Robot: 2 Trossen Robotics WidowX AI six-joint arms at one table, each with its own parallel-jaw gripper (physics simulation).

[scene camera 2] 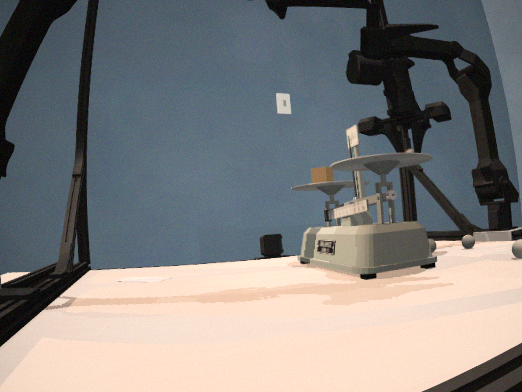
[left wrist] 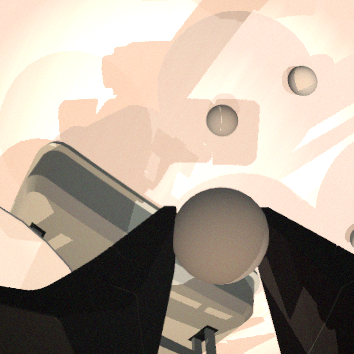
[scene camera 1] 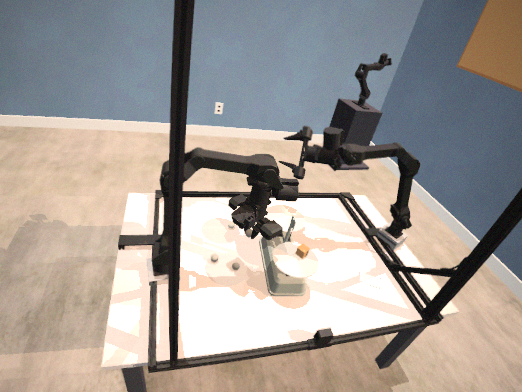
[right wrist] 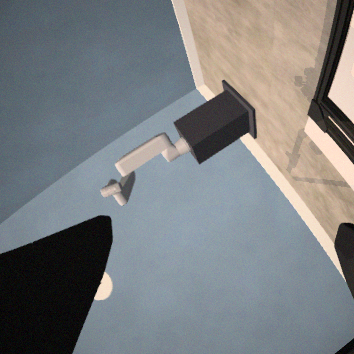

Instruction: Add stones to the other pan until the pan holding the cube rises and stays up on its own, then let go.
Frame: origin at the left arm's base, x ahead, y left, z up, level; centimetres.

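Seen in the pictures: left gripper, fingertip midpoint: [left wrist: 215, 218] [scene camera 1: 249, 236]; right gripper, fingertip midpoint: [scene camera 1: 281, 150] [right wrist: 230, 233]; left arm's base, link origin: [scene camera 2: 500, 229] [scene camera 1: 162, 267]; right arm's base, link origin: [scene camera 1: 393, 232].
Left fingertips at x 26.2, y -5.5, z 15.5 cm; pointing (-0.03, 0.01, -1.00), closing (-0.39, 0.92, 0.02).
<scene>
Pixels of each thing's middle, then the offset from my left fingertips to it. "spot": a spot on its surface instead. Level surfaces: height alone.
- orange cube, body centre: [scene camera 2: 322, 176] [scene camera 1: 302, 251] dx +16.1, dy -8.0, dz -1.8 cm
- lower pan, body centre: [scene camera 2: 330, 186] [scene camera 1: 295, 259] dx +13.3, dy -9.4, dz -3.4 cm
- grey-green balance scale, body centre: [left wrist: 112, 334] [scene camera 2: 354, 195] [scene camera 1: 287, 243] dx +15.4, dy -0.2, dz -6.0 cm
- grey stone, body centre: [left wrist: 219, 235] dx -0.2, dy -0.1, dz +1.4 cm
- scale's upright pointer, surface spot: [scene camera 2: 353, 137] [scene camera 1: 292, 221] spot: dx +15.0, dy +0.4, dz +3.7 cm
- table, surface height: dz -17.7 cm
- small black box, surface spot: [scene camera 2: 271, 245] spot: dx +16.1, dy -29.7, dz -14.7 cm
The orange cube [scene camera 1: 303, 250] [scene camera 2: 322, 175] sits on the lower pan [scene camera 1: 287, 265] [scene camera 2: 300, 188] of the grey-green balance scale [scene camera 2: 395, 250] [left wrist: 95, 200]. The other pan [scene camera 2: 350, 163] stands higher; no stone is seen resting on it. My left gripper [scene camera 1: 251, 234] [scene camera 2: 410, 148] [left wrist: 215, 218] is shut on a grey stone [left wrist: 221, 240], close to the raised pan's rim in scene camera 2; contact cannot be told. Three loose stones lie on the table: one [scene camera 1: 236, 266] [left wrist: 222, 120], another [scene camera 1: 214, 258] [left wrist: 302, 80], a third [scene camera 1: 231, 226] [left wrist: 351, 237]. My right gripper [scene camera 1: 283, 150] [right wrist: 230, 233] is open and empty, raised high.
The scale's upright pointer [scene camera 1: 291, 228] [scene camera 2: 353, 137] stands between the pans. A black frame runs around the table [scene camera 1: 225, 320], with a tall post [scene camera 1: 178, 150] at the left and a small black box [scene camera 1: 324, 336] [scene camera 2: 271, 245] on its edge.
</scene>
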